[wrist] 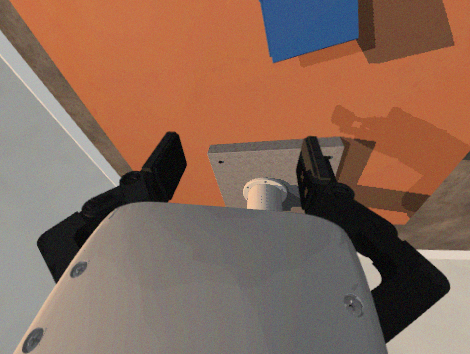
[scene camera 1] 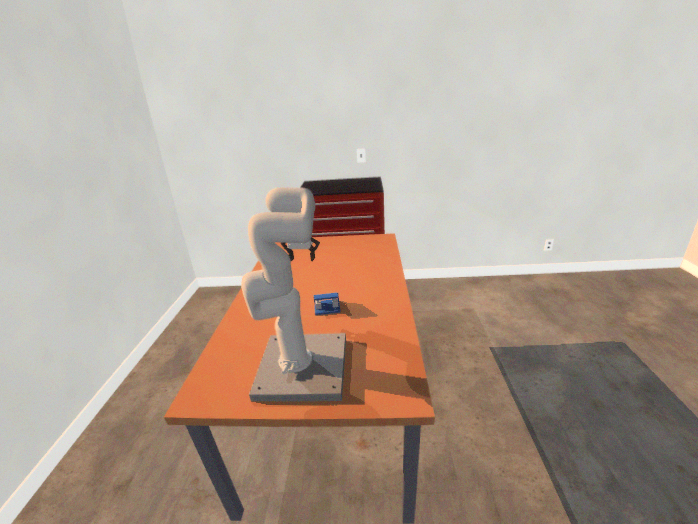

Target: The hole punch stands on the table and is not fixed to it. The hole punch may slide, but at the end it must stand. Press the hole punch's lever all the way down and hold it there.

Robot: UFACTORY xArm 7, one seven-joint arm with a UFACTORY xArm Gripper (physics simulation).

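Places are measured from the arm's base along level axes (x ahead, y down, z left), in metres.
Pixels of known places: gripper, fingertip midpoint: (wrist: 239, 150) (scene camera 1: 302, 260); arm's base at its link origin: (wrist: 264, 191) (scene camera 1: 295, 360).
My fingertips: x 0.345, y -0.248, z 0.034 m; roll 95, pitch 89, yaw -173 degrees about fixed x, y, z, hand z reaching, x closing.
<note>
Ahead of a thing's pixels: the offset from my fingertips to its top centre. "spot": to the spot under its first point. Level surfaces: height alone.
The blue hole punch {spot: dz -0.071, dx +0.063, dy +0.273 m} (scene camera 1: 327, 305) stands upright on the orange table, a little beyond the robot's base plate. In the wrist view part of a blue surface of the hole punch {dz -0.070, dx +0.060, dy +0.199 m} (wrist: 314, 27) shows at the top edge, cut off by the frame; its lever cannot be told apart there. My gripper (scene camera 1: 301, 257) (wrist: 239, 150) is open and empty, with its black fingers wide apart. It is in the air, high above the table, and to the left of the hole punch in the scene view. It does not touch the hole punch.
The orange table {dy +0.285 m} (scene camera 1: 372, 270) (wrist: 200, 75) carries the robot's grey base plate (scene camera 1: 321, 383) (wrist: 227, 172) near its front edge. A red tool chest (scene camera 1: 349, 209) stands behind the table's far edge. A dark mat (scene camera 1: 586, 394) lies on the floor at the right.
</note>
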